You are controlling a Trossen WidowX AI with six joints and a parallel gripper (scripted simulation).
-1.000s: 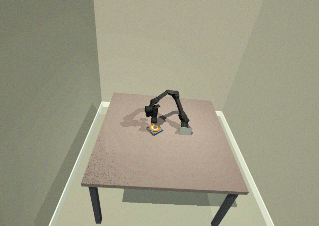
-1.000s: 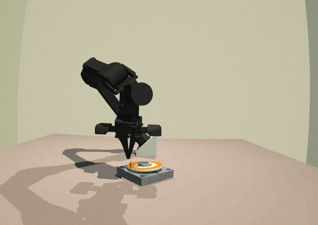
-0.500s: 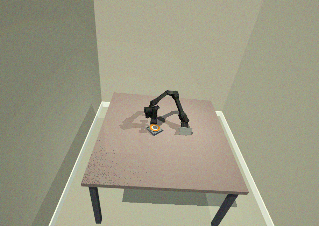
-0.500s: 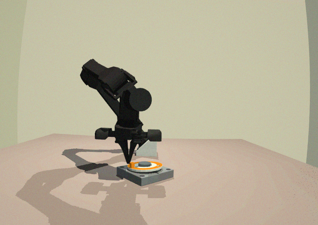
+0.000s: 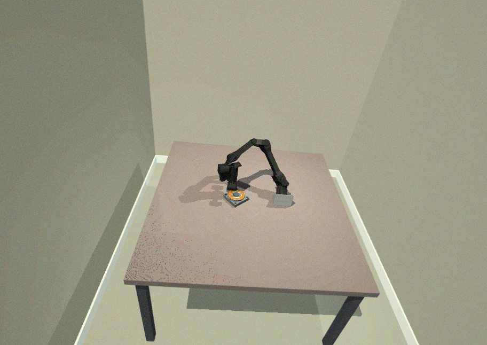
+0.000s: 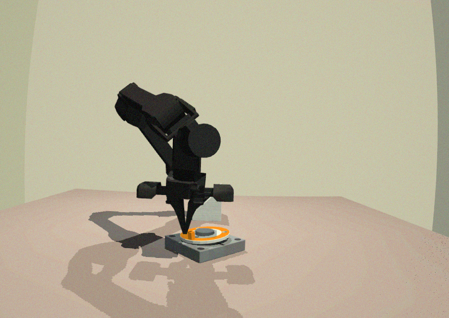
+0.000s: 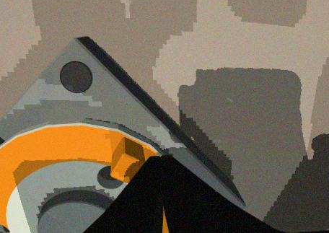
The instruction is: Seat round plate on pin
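Right now the round plate is 3 cm to the left of my gripper tip, 2 cm behind it and 1 cm below it. Also, from my gripper tip: square grey base: 4 cm to the left, 4 cm behind, 2 cm below.
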